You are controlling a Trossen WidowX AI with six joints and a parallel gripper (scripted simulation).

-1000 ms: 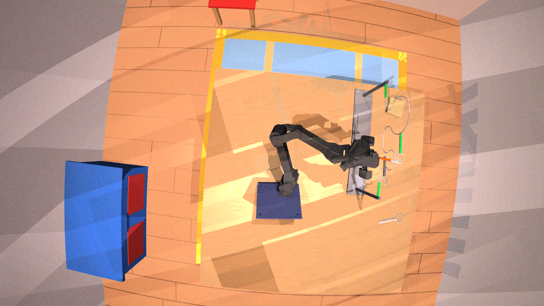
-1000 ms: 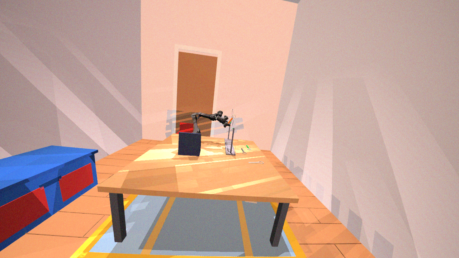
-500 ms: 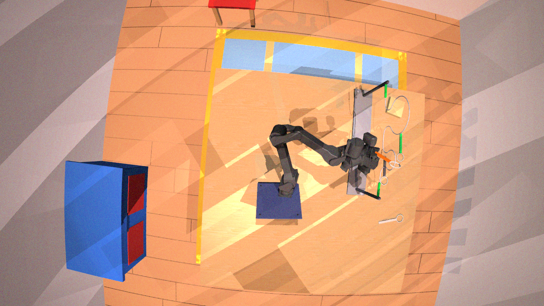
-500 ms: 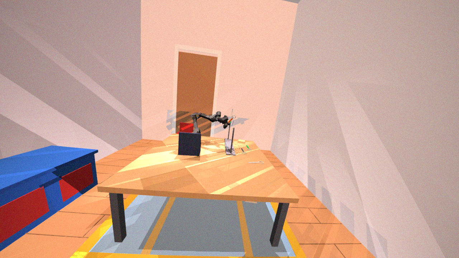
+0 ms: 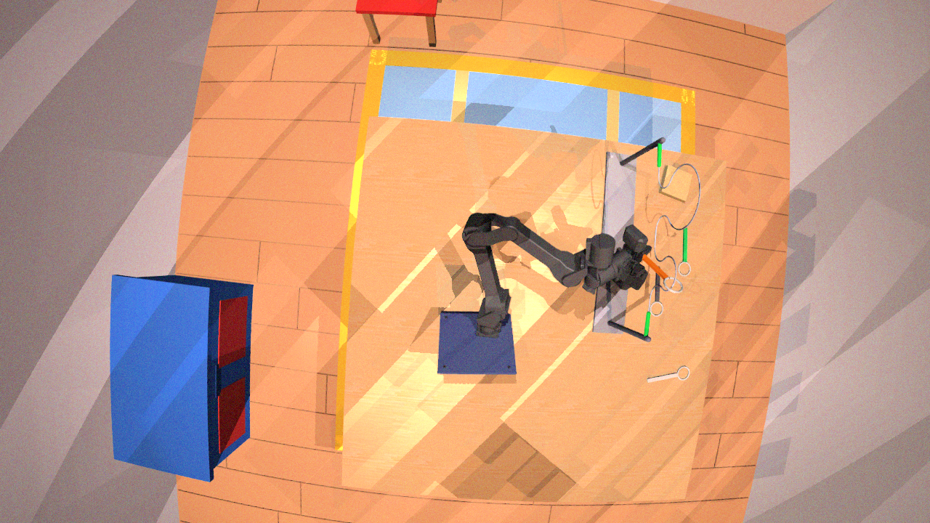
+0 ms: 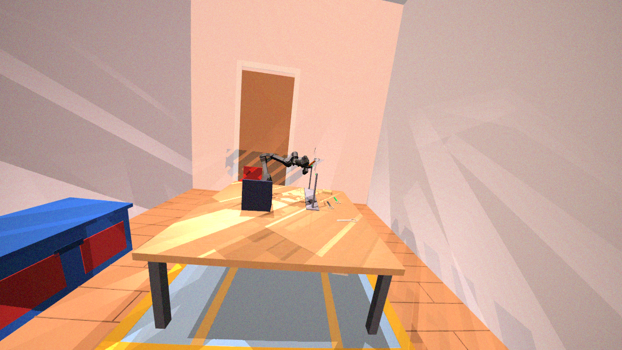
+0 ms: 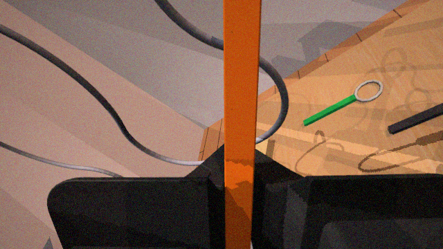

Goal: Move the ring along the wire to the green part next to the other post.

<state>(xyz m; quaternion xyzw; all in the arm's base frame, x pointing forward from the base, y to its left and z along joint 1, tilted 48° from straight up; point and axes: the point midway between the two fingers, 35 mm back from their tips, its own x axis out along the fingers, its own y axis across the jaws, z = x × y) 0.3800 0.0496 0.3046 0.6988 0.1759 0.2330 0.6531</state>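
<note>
Now: the orange-handled ring 7 cm to the right of my gripper tip and 6 cm above it. Also, from my gripper tip: tan block (31 cm below, 26 cm to the left, 23 cm ahead); then dark-handled ring (32 cm below, 20 cm ahead, 14 cm to the right); then green-handled ring (32 cm below, 29 cm ahead, 1 cm to the left).
</note>
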